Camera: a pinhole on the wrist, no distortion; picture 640 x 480 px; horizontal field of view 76.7 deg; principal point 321.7 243.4 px. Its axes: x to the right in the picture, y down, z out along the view. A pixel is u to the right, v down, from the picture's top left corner.
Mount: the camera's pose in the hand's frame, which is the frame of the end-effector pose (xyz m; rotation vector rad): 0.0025 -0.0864 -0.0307 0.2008 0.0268 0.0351
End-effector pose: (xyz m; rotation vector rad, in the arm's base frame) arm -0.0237 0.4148 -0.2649 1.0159 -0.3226 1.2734
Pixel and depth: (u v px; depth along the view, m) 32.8 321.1 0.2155
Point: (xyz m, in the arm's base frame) 0.0753 0.1784 -0.3042
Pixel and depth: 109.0 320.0 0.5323
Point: 0.1495 -0.1470 -0.2126
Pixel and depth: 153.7 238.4 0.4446
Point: 0.2195 0.0023 -0.2424
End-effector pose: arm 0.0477 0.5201 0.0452 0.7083 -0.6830 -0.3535
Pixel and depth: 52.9 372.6 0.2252
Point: -0.2023 0.4470 0.0507
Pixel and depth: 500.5 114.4 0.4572
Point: -0.0724 0.0000 0.1422
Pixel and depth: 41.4 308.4 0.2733
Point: -0.2612 0.4184 0.0308
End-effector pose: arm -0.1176 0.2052 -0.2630 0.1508 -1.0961 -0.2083
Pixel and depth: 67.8 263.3 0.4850
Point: -0.6676 0.1004 -0.3448
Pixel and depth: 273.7 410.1 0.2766
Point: -0.3673 0.1765 -0.1734
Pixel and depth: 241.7 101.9 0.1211
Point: -0.2105 0.0594 -0.2754
